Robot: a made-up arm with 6 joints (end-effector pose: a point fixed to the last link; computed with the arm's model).
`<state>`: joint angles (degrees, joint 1 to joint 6).
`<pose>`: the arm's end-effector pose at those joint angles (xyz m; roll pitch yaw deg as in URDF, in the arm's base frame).
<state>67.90 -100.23 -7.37 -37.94 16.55 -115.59</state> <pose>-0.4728 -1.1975 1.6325 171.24 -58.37 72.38</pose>
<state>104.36 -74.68 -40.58 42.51 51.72 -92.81</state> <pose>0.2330 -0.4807 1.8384 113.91 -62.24 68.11</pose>
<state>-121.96 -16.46 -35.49 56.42 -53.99 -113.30</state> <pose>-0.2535 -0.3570 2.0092 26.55 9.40 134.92</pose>
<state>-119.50 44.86 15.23 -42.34 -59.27 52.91</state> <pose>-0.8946 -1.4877 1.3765 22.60 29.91 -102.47</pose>
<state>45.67 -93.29 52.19 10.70 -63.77 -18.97</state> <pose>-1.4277 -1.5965 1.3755 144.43 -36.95 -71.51</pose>
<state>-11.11 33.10 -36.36 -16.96 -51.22 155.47</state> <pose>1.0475 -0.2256 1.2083 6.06 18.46 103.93</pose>
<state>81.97 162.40 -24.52 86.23 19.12 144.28</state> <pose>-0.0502 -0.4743 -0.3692 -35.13 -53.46 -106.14</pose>
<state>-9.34 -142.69 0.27 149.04 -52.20 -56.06</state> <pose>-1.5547 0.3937 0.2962 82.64 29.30 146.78</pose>
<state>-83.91 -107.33 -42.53 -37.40 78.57 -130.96</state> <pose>-0.0654 0.8460 1.3467 -93.55 -66.10 -162.96</pose>
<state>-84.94 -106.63 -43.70 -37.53 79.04 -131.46</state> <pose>-0.0485 0.8252 1.3457 -96.42 -65.84 -161.12</pose>
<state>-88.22 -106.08 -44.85 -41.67 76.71 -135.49</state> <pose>0.0047 0.8067 1.3384 -100.09 -67.10 -154.52</pose>
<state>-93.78 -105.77 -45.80 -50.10 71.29 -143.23</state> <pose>0.0930 0.7883 1.3261 -103.25 -69.58 -143.48</pose>
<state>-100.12 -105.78 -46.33 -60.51 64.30 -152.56</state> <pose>0.1916 0.7686 1.3136 -103.06 -73.00 -132.62</pose>
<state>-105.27 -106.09 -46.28 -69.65 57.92 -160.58</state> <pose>0.2717 0.7538 1.3054 -99.50 -77.06 -125.56</pose>
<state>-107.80 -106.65 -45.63 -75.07 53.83 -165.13</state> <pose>0.3151 0.7549 1.3021 -96.31 -80.59 -121.80</pose>
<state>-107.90 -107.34 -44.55 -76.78 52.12 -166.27</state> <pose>0.3248 0.7735 1.3024 -96.58 -82.89 -118.63</pose>
